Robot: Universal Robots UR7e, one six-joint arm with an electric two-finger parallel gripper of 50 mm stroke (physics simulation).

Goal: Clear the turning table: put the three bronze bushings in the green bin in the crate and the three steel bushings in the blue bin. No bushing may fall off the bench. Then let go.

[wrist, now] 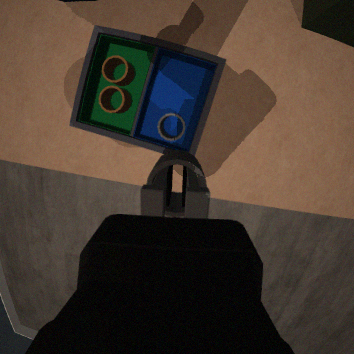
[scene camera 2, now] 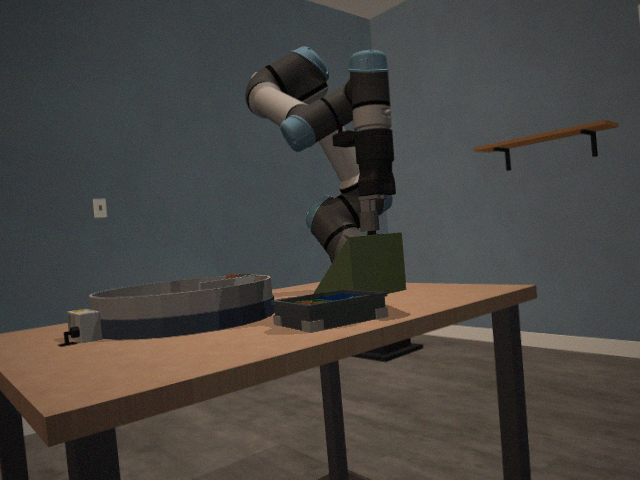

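Where they show: gripper, fingertip midpoint: (wrist: 177, 174) (scene camera 2: 369, 228); arm's base at its link origin: (scene camera 2: 359, 262).
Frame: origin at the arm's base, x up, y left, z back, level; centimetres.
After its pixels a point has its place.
Observation:
My gripper (scene camera 2: 371, 232) @[x 9.1, y 30.2, z -28.7 cm] (wrist: 177, 174) @[x 9.1, y 30.2, z -28.7 cm] has its fingers inside the bore of a steel bushing (scene camera 2: 369, 222) @[x 10.3, y 31.5, z -30.1 cm] (wrist: 176, 158) @[x 12.4, y 28.3, z -28.9 cm] and holds it from within, upright and high. In the wrist view it is just below the blue bin's lower edge. The crate (scene camera 2: 330, 312) @[x -6.0, y 28.9, z -40.4 cm] (wrist: 86, 75) @[x -4.3, y 21.1, z -43.2 cm] stands on the bench. Its green bin (wrist: 135, 60) @[x -8.4, y 17.8, z -37.3 cm] holds two bronze bushings (wrist: 103, 69) @[x -4.7, y 20.1, z -40.9 cm] (wrist: 99, 99) @[x -4.6, y 24.4, z -41.0 cm], both upright. Its blue bin (wrist: 172, 90) @[x -8.4, y 21.9, z -31.1 cm] holds one steel bushing (wrist: 159, 126) @[x -4.8, y 27.4, z -32.1 cm] near the lower wall. A bronze bushing (scene camera 2: 232, 276) @[x -0.3, y -17.8, z -31.3 cm] shows at the far rim of the turning table (scene camera 2: 180, 305) @[x -3.0, y 4.2, z -58.2 cm]; its inside is mostly hidden.
A green sloped block (scene camera 2: 377, 263) @[x -0.3, y 8.0, z -1.6 cm] (wrist: 332, 17) @[x -3.1, y 7.8, z -9.8 cm] stands behind the crate, close to the gripper in the scene view. A pale box (scene camera 2: 84, 325) @[x -5.5, y -10.1, z -72.6 cm] stands beside the turning table. The bench's front edge (scene camera 2: 206, 379) @[x -9.6, y 36.2, z -71.6 cm] runs past the crate. A wall shelf (scene camera 2: 547, 136) hangs at the right.

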